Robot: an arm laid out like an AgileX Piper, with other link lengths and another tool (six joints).
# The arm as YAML. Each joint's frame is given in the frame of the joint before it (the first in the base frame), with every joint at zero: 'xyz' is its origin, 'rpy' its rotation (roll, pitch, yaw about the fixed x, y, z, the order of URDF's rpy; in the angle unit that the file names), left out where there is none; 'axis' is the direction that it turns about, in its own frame. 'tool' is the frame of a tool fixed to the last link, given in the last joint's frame.
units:
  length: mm
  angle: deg
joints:
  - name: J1
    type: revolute
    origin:
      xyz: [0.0, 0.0, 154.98]
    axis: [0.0, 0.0, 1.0]
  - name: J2
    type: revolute
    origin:
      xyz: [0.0, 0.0, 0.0]
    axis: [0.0, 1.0, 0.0]
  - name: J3
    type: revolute
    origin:
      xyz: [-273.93, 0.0, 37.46]
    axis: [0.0, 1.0, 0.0]
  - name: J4
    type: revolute
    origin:
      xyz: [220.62, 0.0, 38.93]
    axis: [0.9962, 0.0, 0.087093]
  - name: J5
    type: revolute
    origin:
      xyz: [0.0, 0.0, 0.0]
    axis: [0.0, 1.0, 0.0]
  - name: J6
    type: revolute
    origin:
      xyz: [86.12, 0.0, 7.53]
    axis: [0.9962, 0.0, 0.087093]
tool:
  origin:
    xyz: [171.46, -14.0, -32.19]
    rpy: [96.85, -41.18, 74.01]
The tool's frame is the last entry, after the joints.
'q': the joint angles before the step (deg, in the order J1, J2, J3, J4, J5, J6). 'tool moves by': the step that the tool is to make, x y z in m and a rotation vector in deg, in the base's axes. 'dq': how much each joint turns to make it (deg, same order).
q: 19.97, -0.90, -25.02, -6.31, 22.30, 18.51
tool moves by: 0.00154, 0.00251, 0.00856, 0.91, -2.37, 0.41
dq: 0.01, -0.01, 0.90, 0.08, -3.45, 0.17
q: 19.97, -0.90, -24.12, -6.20, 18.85, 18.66
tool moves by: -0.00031, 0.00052, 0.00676, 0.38, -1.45, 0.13
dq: 0.00, 0.00, 0.00, 0.00, -1.50, -0.05
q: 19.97, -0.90, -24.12, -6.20, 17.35, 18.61
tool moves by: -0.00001, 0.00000, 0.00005, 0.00, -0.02, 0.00
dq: 0.00, -0.01, 0.01, 0.00, -0.02, -0.01
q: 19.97, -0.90, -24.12, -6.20, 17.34, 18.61
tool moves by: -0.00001, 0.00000, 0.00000, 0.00, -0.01, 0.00
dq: 0.00, -0.01, 0.01, 0.01, -0.01, -0.01
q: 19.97, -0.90, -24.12, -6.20, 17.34, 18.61
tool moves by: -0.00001, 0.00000, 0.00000, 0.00, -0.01, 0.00
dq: 0.00, -0.01, 0.01, 0.01, -0.01, -0.01
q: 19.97, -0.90, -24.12, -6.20, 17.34, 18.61
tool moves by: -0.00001, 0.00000, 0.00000, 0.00, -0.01, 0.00
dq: 0.00, -0.01, 0.01, 0.01, -0.01, -0.01
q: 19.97, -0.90, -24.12, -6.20, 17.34, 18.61
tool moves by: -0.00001, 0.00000, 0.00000, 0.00, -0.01, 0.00
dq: 0.00, -0.01, 0.01, 0.01, -0.01, -0.01
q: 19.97, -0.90, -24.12, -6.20, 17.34, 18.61
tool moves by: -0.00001, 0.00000, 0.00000, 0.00, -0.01, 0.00
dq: 0.00, -0.01, 0.01, 0.01, -0.01, -0.01
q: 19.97, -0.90, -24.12, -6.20, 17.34, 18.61
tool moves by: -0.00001, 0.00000, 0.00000, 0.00, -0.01, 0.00
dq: 0.00, -0.01, 0.01, 0.01, -0.01, -0.01
